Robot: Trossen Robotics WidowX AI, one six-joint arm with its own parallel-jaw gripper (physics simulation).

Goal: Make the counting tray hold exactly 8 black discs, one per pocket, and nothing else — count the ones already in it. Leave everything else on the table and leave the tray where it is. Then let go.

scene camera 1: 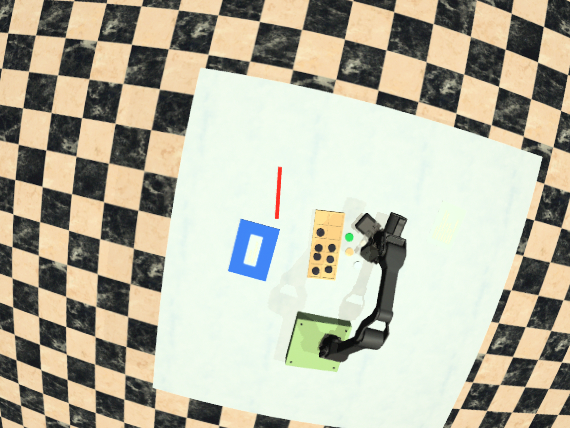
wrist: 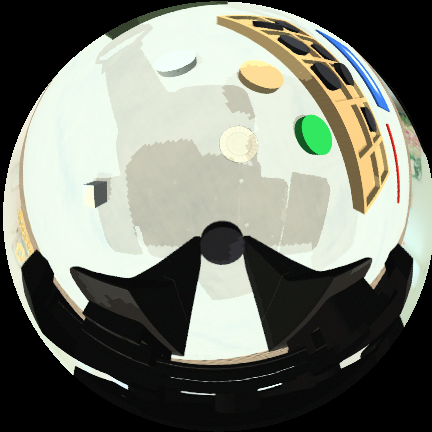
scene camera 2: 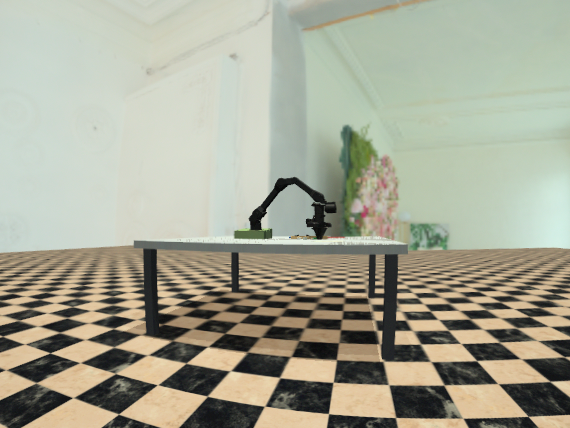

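The tan counting tray (scene camera 1: 336, 232) (wrist: 355, 180) lies on the table with black discs in several pockets, one in each. The two pockets at its top end in the first scene view, and the one right of the lone disc, are empty. My gripper (scene camera 2: 320, 237) (wrist: 221, 241) is low at the table top, to the right of the tray in the first scene view. It is shut on a loose black disc (wrist: 220, 251), which sits between the fingertips in the wrist view. The arm hides this disc in the first scene view.
A green disc (scene camera 1: 349, 237) (wrist: 316, 135), a tan disc (scene camera 1: 349, 251) (wrist: 261, 76), a white disc (wrist: 176, 61) and a cream disc (wrist: 238, 143) lie between tray and gripper. A small block (wrist: 100, 194), a blue frame (scene camera 1: 238, 250), a red bar (scene camera 1: 278, 192) and the green base (scene camera 1: 306, 345) are also there.
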